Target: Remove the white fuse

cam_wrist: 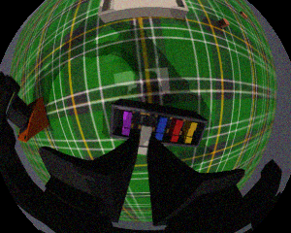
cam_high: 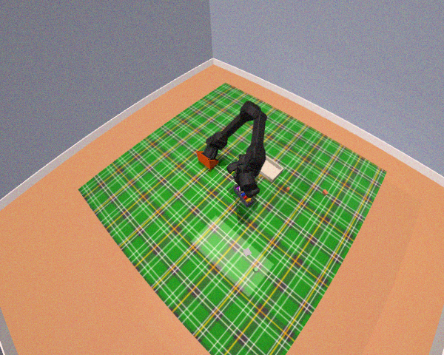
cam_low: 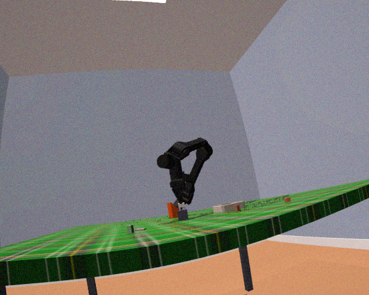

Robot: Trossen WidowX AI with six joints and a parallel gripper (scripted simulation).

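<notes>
Right now the tray is 210 mm to the left of my gripper tip, 70 mm below it and 50 mm ahead of it. Round my gripper tip: white fuse: 10 mm below; then grey piece: 240 mm to the right, 180 mm ahead, 70 mm below; then green piece: 280 mm to the right, 250 mm ahead, 60 mm below.
</notes>
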